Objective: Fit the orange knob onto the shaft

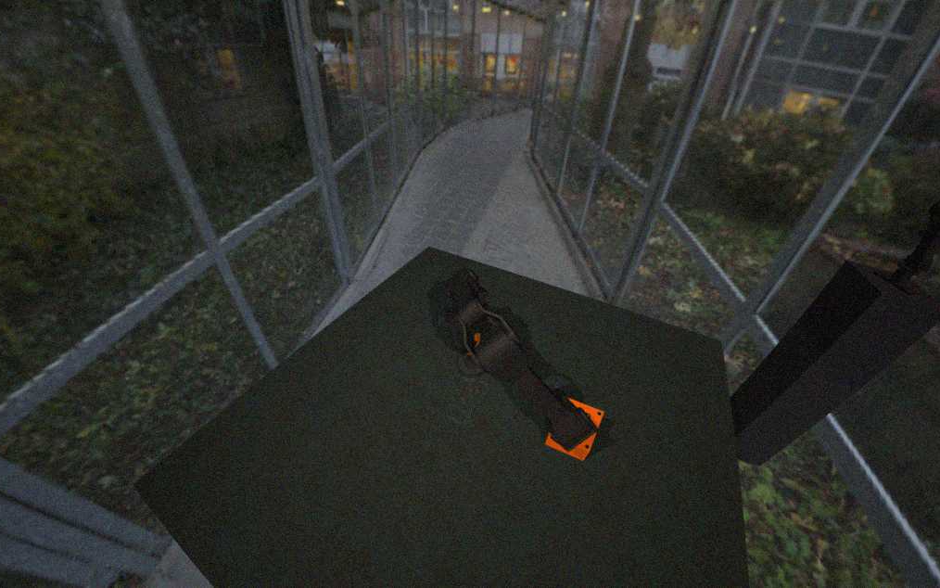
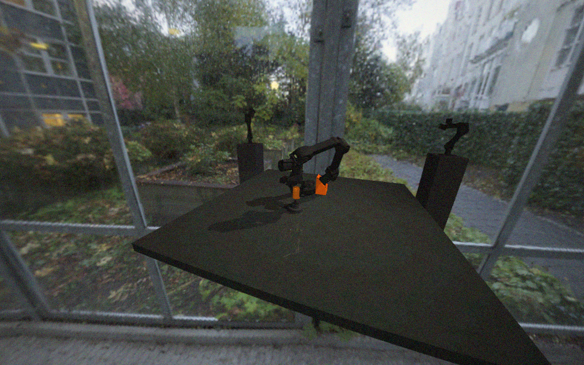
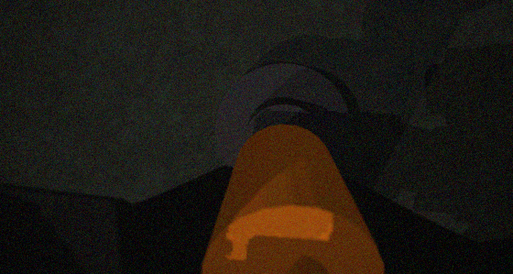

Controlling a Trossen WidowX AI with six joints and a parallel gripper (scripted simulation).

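My gripper tip is 6 cm above the dark shaft. The rest, counted from my gripper tip: orange knob 2 cm above.
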